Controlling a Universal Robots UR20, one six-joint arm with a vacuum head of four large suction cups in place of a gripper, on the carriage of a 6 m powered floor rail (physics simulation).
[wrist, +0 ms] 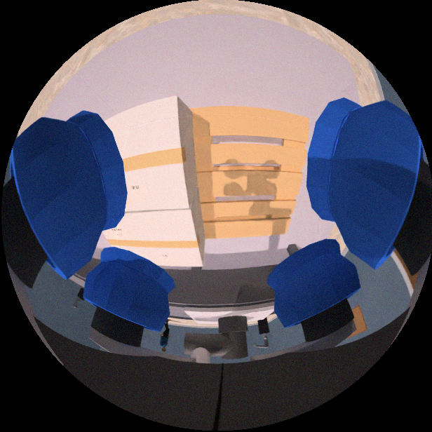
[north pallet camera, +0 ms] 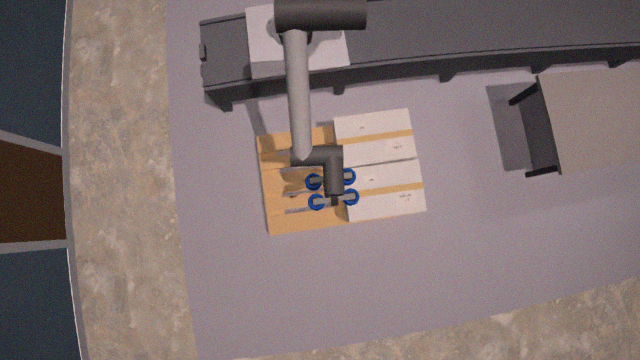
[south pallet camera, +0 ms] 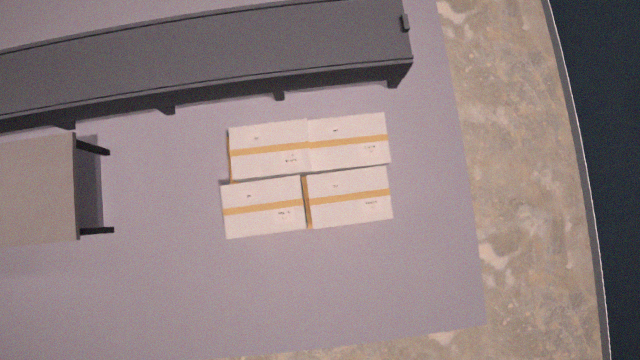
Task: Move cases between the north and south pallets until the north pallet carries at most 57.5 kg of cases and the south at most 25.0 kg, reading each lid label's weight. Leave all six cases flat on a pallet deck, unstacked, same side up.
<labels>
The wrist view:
suction head: 359,175
pallet: 221,219
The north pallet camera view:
pallet: 274,183
</labels>
